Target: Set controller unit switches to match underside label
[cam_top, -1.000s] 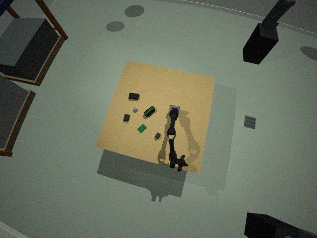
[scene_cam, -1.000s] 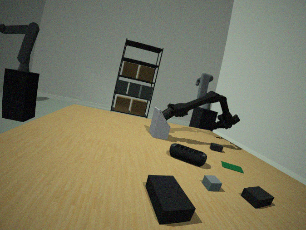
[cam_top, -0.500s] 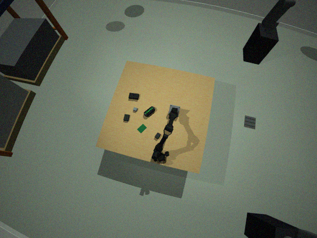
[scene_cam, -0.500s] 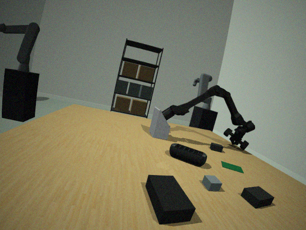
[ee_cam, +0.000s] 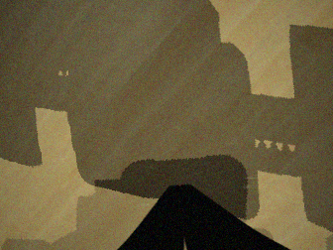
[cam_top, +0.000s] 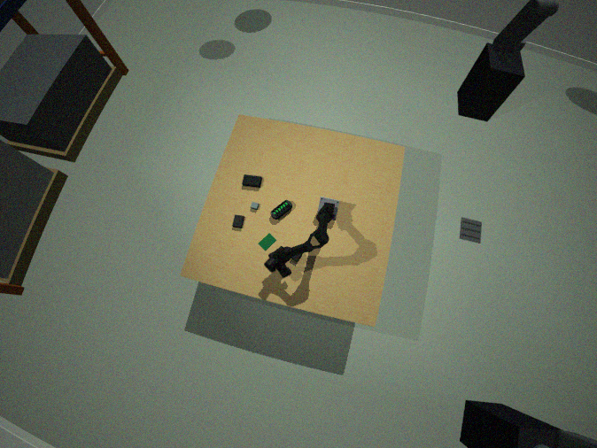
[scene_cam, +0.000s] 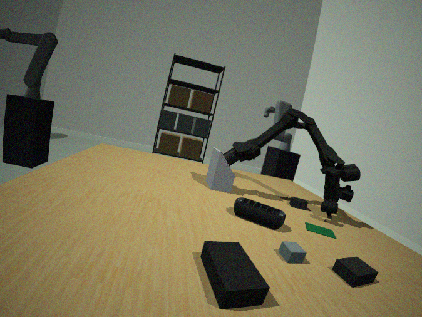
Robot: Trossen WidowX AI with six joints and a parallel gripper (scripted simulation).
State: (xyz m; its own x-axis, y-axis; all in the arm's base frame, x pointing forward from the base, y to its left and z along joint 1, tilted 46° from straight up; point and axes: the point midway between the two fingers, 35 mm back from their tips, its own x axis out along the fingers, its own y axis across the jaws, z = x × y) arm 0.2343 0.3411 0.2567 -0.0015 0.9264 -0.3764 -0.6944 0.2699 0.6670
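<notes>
The green board is 13 cm ahead of my gripper tip and 17 cm to the right of it. Round my gripper tip: large dark box 33 cm ahead, 57 cm to the right, 1 cm above; grey cube 26 cm ahead, 39 cm to the right, 1 cm above.
</notes>
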